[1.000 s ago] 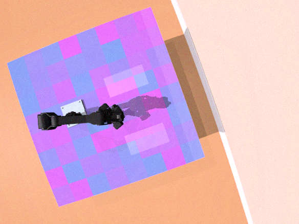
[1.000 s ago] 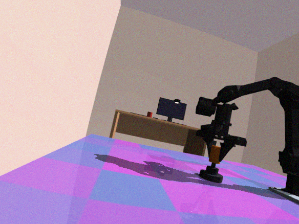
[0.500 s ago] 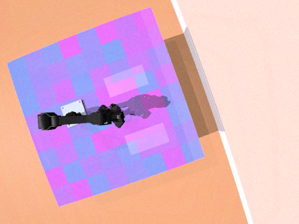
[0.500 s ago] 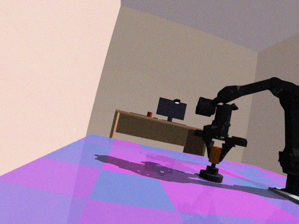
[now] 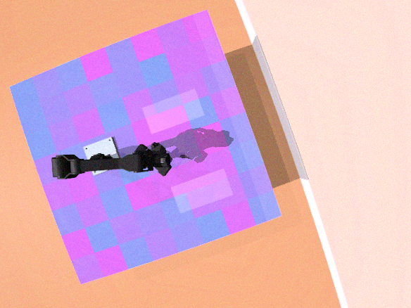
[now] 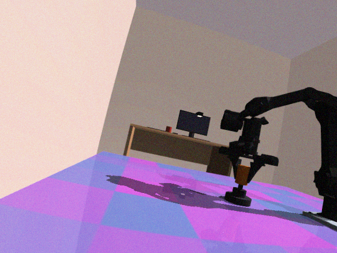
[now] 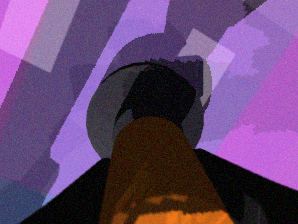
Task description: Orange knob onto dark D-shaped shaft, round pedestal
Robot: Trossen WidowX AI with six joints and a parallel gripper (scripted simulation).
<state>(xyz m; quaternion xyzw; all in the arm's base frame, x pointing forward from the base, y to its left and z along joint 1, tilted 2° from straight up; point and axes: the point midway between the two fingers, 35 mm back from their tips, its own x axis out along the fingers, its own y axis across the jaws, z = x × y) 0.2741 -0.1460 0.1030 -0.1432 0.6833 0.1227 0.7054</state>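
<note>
Now: the orange knob 20 mm above my gripper tip. Also, from my gripper tip: round pedestal 40 mm below.
</note>
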